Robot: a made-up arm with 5 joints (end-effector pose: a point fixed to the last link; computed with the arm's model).
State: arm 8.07 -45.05 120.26 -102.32 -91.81
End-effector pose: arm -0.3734 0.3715 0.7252 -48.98 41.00 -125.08
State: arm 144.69 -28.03 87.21 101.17 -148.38
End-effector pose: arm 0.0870 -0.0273 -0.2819 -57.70 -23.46 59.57
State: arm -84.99 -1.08 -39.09 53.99 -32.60
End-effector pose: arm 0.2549 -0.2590 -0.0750 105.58 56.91 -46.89
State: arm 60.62 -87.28 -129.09 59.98 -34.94
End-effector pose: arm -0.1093 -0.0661 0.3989 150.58 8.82 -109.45
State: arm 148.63 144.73 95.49 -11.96 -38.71
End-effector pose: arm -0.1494 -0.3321 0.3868 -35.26 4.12 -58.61
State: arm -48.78 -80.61 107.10 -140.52 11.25
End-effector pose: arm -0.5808 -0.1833 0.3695 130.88 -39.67 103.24
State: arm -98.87 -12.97 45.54 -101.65 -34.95
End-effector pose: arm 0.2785 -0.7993 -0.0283 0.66 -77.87 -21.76
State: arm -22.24 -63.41 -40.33 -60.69 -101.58
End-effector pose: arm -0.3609 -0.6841 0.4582 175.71 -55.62 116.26
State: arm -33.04 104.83 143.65 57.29 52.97
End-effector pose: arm 0.1954 0.1423 0.1618 -12.95 -45.07 -105.69
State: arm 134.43 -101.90 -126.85 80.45 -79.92
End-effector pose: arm -0.1276 0.2571 0.4219 172.59 -18.17 -88.67
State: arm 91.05 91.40 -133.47 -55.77 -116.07
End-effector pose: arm 0.5678 0.4261 0.3407 156.25 -11.98 -60.31
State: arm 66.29 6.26 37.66 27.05 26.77
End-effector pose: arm 0.3791 0.1899 0.4772 -52.82 56.49 -14.54
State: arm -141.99 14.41 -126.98 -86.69 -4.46
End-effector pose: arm 0.0124 -0.4003 -0.4410 105.60 38.91 131.90
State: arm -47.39 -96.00 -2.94 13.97 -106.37
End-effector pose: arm -0.2801 -0.6379 0.2630 126.36 25.02 171.14
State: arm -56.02 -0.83 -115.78 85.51 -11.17
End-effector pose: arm 0.1123 -0.3771 0.1177 44.76 41.25 -143.03
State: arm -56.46 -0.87 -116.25 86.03 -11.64
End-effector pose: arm 0.1127 -0.3788 0.1139 44.15 40.95 -144.37
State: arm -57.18 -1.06 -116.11 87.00 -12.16
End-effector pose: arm 0.1159 -0.3819 0.1081 44.05 41.31 -145.52
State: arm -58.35 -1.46 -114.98 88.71 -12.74
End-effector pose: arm 0.1240 -0.3873 0.0993 44.72 42.76 -146.42
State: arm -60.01 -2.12 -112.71 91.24 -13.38
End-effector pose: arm 0.1374 -0.3951 0.0879 46.25 45.50 -147.10
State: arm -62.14 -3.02 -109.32 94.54 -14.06
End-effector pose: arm 0.1560 -0.4050 0.0751 48.58 49.55 -147.59
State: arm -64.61 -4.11 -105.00 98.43 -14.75
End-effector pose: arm 0.1782 -0.4164 0.0630 51.61 54.70 -147.91
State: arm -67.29 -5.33 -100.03 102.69 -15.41
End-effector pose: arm 0.2017 -0.4290 0.0535 55.22 60.65 -148.07
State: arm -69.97 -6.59 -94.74 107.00 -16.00
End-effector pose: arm 0.2241 -0.4423 0.0477 59.45 66.99 -147.76
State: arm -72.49 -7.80 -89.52 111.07 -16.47
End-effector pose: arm 0.2431 -0.4555 0.0456 64.59 73.23 -146.40
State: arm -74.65 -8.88 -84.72 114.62 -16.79
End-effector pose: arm 0.2575 -0.4679 0.0468 72.11 78.86 -142.24
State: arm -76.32 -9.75 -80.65 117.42 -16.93
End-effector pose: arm 0.2673 -0.4783 0.0501 86.55 83.33 -130.50
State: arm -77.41 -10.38 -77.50 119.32 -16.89
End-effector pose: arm 0.2732 -0.4857 0.0548 117.94 85.80 -100.95
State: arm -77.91 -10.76 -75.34 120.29 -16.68
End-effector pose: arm 0.2764 -0.4895 0.0602 153.15 85.71 -66.65
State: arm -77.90 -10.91 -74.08 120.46 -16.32
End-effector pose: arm 0.2778 -0.4900 0.0658 166.54 84.55 -53.34
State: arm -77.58 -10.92 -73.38 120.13 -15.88
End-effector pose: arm 0.2783 -0.4884 0.0713 168.67 83.33 -50.78
